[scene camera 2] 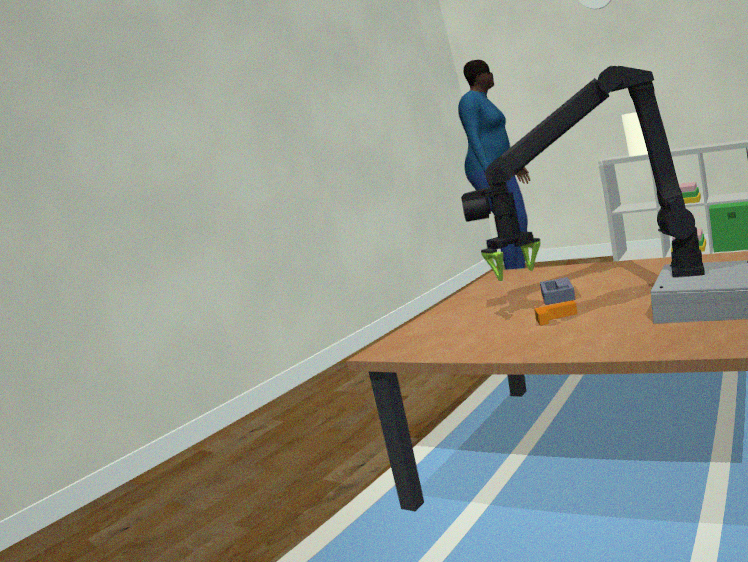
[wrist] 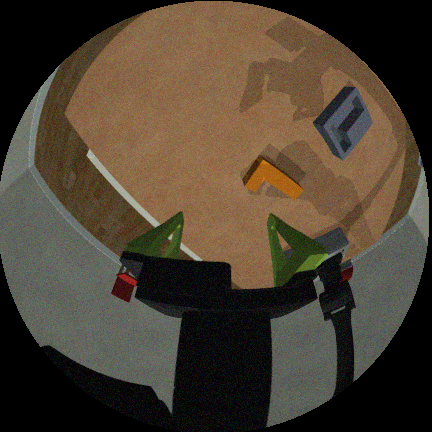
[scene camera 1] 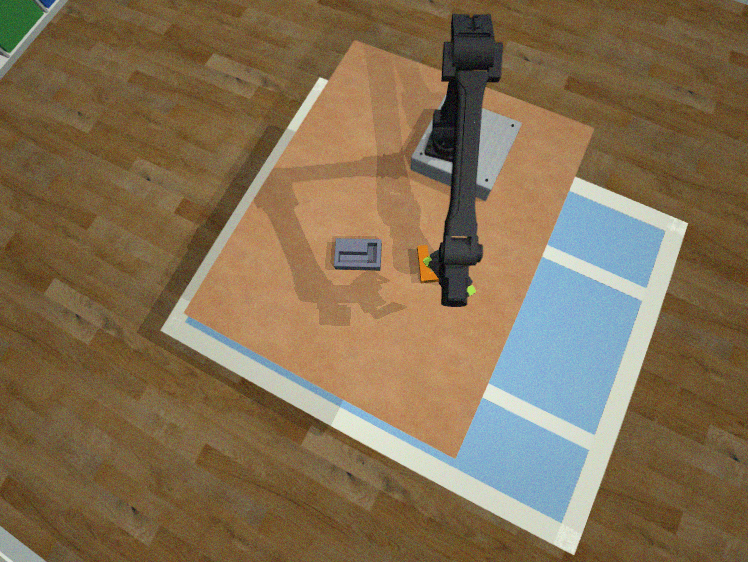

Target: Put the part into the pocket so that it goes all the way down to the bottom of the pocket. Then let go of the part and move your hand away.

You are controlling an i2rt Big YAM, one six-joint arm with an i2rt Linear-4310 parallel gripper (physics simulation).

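Pixels of known places: gripper, fingertip midpoint: (scene camera 2: 516, 275) (wrist: 225, 216); arm's base, origin of the base link: (scene camera 2: 687, 270) (wrist: 326, 263) (scene camera 1: 446, 148).
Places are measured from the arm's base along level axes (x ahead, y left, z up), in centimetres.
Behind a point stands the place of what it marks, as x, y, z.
Note:
The part, an orange L-shaped block (scene camera 1: 424, 270) @(38.9, 5.1, -4.6) (scene camera 2: 555, 312) @(36.4, 6.0, -5.8) (wrist: 272, 178) @(38.1, 5.5, -4.5), lies flat on the table, beside the pocket block and apart from it. In scene camera 1 the arm hides some of it. The grey block (scene camera 1: 341, 264) @(45.0, -19.1, -3.9) (scene camera 2: 559, 295) @(37.9, -9.0, -5.5) (wrist: 329, 131) @(40.6, -8.8, -3.9) has an L-shaped pocket in its top and stands on the table to the part's left in scene camera 1. The pocket holds no part. My gripper (scene camera 1: 449, 276) @(43.9, 12.0, 6.3) (scene camera 2: 516, 274) @(43.9, 12.0, 6.3) (wrist: 225, 216) @(43.9, 12.0, 6.3) has green fingers, wide open and empty. It hangs above the table, pointing down, higher than the part and not touching it.
The brown table top (scene camera 1: 387, 362) @(67.9, 3.1, -7.5) (scene camera 2: 459, 344) @(58.6, 20.7, -7.5) (wrist: 175, 100) @(59.2, 9.9, -7.5) carries the arm's grey base plate (scene camera 1: 501, 142) @(-7.2, 15.9, 0.0) (scene camera 2: 695, 305) @(-0.7, 18.4, -3.7), beyond the part. A person (scene camera 2: 483, 126) and a white shelf unit (scene camera 2: 609, 211) are in the background. The arm's shadows fall across the table.

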